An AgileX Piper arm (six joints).
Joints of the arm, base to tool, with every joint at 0 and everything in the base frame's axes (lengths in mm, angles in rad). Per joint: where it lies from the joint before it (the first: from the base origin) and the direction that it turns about. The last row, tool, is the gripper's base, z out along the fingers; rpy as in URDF.
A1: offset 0 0 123 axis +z
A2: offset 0 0 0 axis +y
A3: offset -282.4 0 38.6 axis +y
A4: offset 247.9 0 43.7 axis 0.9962 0 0.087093
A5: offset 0 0 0 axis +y
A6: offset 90.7 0 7.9 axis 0.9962 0 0.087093
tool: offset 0 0 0 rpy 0 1.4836 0
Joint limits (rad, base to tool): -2.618..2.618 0..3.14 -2.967..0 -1.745..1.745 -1.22..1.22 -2.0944..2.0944
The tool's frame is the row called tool.
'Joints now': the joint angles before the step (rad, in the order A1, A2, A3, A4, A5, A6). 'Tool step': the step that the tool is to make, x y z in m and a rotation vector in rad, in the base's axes. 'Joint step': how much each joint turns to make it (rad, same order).
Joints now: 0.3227 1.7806 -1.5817 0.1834 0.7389 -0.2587
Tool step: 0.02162 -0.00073 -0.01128 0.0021 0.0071 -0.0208
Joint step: -0.0179 0.0780 -0.0676 0.0027 -0.0047 0.0024
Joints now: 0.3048 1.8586 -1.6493 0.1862 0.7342 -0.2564
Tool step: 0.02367 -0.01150 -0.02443 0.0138 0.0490 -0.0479
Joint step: -0.0440 0.0886 -0.0454 0.0272 0.0000 0.0000
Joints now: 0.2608 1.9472 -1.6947 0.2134 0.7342 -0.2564
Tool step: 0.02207 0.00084 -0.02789 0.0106 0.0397 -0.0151
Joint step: -0.0132 0.1035 -0.0620 0.0238 -0.0052 -0.0047
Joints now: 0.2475 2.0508 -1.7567 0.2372 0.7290 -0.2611
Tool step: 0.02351 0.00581 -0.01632 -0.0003 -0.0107 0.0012
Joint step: 0.0000 0.1042 -0.1105 -0.0014 -0.0038 -0.0022
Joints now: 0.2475 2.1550 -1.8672 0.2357 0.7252 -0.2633
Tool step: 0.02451 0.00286 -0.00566 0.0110 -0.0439 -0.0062
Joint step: -0.0063 0.0987 -0.1439 0.0001 0.0000 -0.0001
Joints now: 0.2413 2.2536 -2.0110 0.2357 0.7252 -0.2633
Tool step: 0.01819 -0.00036 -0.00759 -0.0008 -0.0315 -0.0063
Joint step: -0.0079 0.0807 -0.1131 -0.0083 0.0020 0.0000
